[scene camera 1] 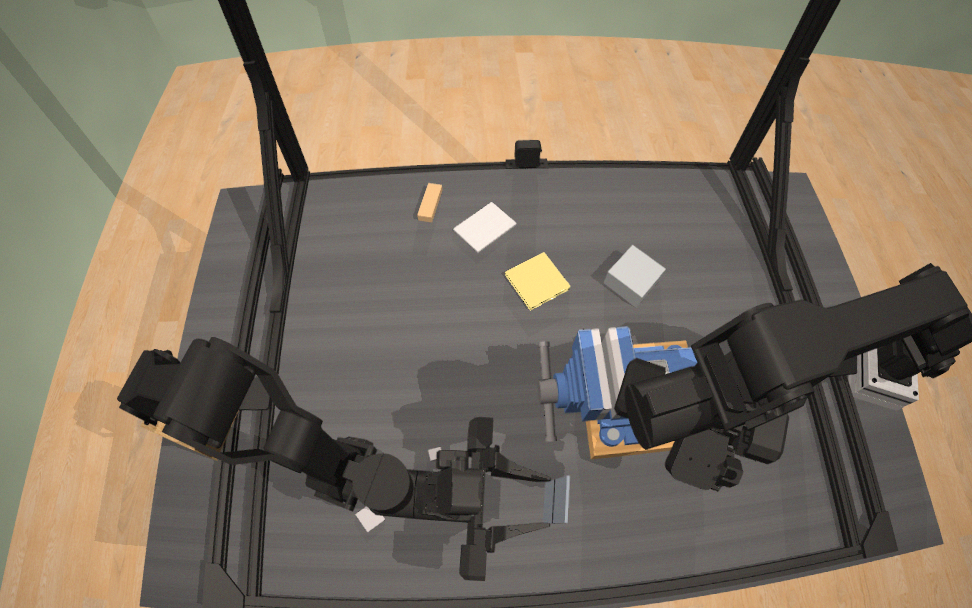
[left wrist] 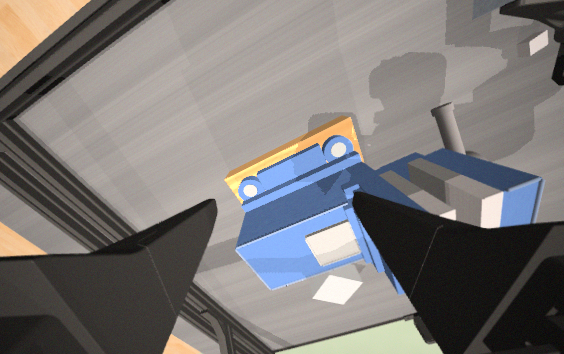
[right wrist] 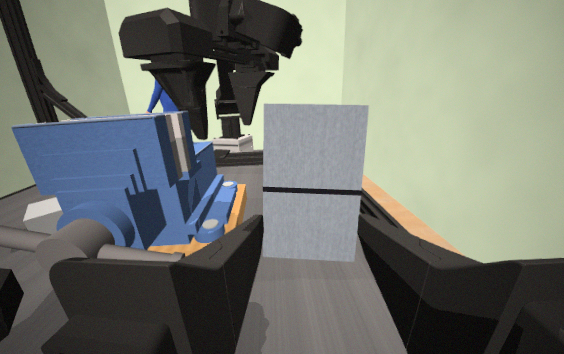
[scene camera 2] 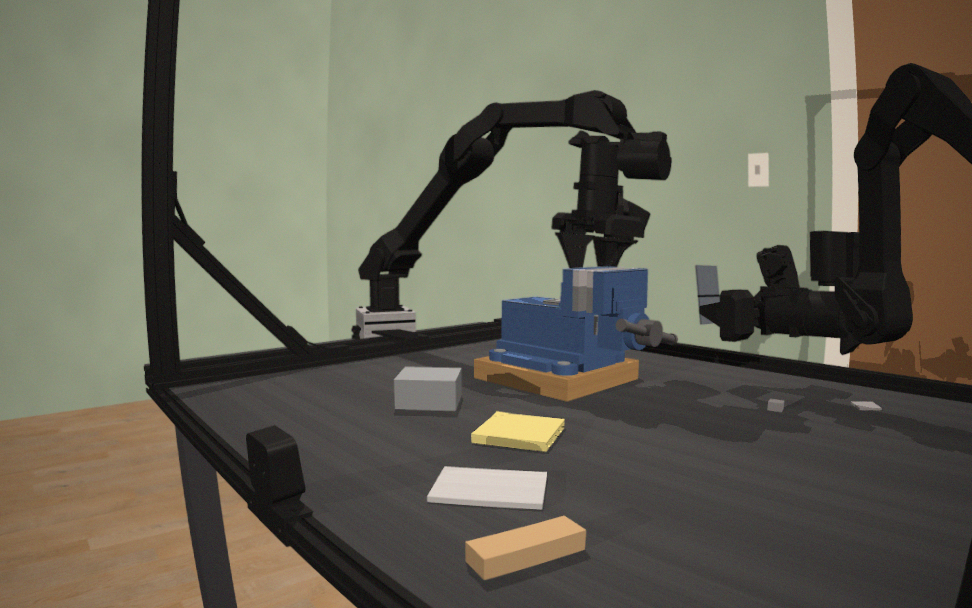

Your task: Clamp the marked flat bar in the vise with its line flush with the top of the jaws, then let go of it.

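Where they show: left gripper, between the fingertips: (left wrist: 286, 201) (right wrist: 228, 131); right gripper, between the fingertips: (scene camera 1: 550, 502) (right wrist: 310, 222) (scene camera 2: 710, 308); left arm's base, origin of its link: (scene camera 1: 893, 364) (right wrist: 232, 136) (scene camera 2: 384, 309).
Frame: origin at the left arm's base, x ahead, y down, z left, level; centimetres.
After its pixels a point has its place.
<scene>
The grey marked flat bar (scene camera 1: 556, 499) @(x 50.1, y -7.3, z 35.7 cm) (scene camera 2: 707, 283) @(x 50.0, y -8.1, z 35.5 cm) (right wrist: 314, 150) @(x 49.8, y -8.4, z 35.8 cm) stands upright in the air, its black line level across it. My right gripper (scene camera 1: 551, 502) @(x 50.4, y -4.6, z 35.8 cm) (scene camera 2: 703, 309) @(x 50.4, y -4.6, z 35.8 cm) (right wrist: 310, 222) @(x 50.4, y -4.6, z 35.8 cm) is shut on its side edges, below the line. The blue vise (scene camera 1: 589, 372) @(x 50.7, y -10.2, z 20.8 cm) (scene camera 2: 548, 333) @(x 43.6, y -1.4, z 13.5 cm) (left wrist: 285, 260) @(x 37.3, y -5.1, z 14.6 cm) (right wrist: 90, 160) @(x 51.7, y -7.6, z 20.9 cm) is beside the bar, with a narrow gap between its pale jaw plates. My left gripper (scene camera 2: 592, 263) @(x 37.7, y -7.5, z 23.2 cm) (left wrist: 286, 201) @(x 37.7, y -7.5, z 23.2 cm) (right wrist: 228, 131) @(x 37.7, y -7.5, z 23.2 cm) is open and empty, pointing down above the vise's rear part. Its fingertips are hidden in scene camera 1.
The vise handle (scene camera 1: 548, 390) @(x 54.6, y -4.2, z 22.3 cm) (scene camera 2: 648, 331) @(x 56.0, y -3.1, z 20.8 cm) faces the right arm. A grey block (scene camera 1: 634, 272) @(x 46.5, y 2.1, z -3.1 cm) (scene camera 2: 427, 390) @(x 49.4, y 3.3, z -4.8 cm), yellow pad (scene camera 1: 537, 281) @(x 61.1, y 4.7, z 2.1 cm) (scene camera 2: 517, 430) @(x 62.4, y 4.7, z 0.9 cm), white slab (scene camera 1: 484, 226) @(x 72.8, y 5.2, z -5.8 cm) (scene camera 2: 487, 487) @(x 73.2, y 5.2, z -6.4 cm) and wooden block (scene camera 1: 429, 202) @(x 83.4, y 4.2, z -7.1 cm) (scene camera 2: 525, 546) @(x 84.7, y 4.2, z -8.3 cm) lie beyond the vise in scene camera 1.
</scene>
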